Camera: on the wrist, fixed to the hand. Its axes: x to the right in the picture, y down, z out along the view.
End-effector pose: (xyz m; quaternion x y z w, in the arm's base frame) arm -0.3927 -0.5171 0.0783 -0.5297 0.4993 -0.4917 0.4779
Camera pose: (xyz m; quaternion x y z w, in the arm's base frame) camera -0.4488 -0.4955 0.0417 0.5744 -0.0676 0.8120 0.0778
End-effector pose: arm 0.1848 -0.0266 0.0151 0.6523 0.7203 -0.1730 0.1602
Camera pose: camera 0.2255 -0.0200 0.0721 -0.0157 -0.9714 0.1276 0.1995
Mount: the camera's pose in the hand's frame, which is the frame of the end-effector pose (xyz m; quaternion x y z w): -0.0242 0.0388 -0.0535 0.0565 0.2188 -0.6773 0.7001
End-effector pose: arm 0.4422 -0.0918 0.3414 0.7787 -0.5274 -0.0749 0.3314
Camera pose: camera 0.4267 -0.0560 0.4000 0.9375 0.2265 -0.0767 0.2527
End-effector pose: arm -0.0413 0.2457 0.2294 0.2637 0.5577 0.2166 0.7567
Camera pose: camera -0.1007 0.2688 0.2591 -0.1978 0.7468 -0.3347 0.5395
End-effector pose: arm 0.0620 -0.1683 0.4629 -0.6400 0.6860 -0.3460 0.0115
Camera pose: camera 0.0081 -0.1245 0.4743 0.8363 -0.0298 0.4288 0.3402
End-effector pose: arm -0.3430 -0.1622 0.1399 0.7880 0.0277 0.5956 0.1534
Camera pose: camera -0.4061 -0.1934 0.1411 0.4113 0.6203 0.4839 0.4602
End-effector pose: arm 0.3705 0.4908 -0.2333 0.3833 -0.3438 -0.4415 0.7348
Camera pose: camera 0.4215 0.5390 -0.2288 0.6393 0.1548 -0.7035 0.2690
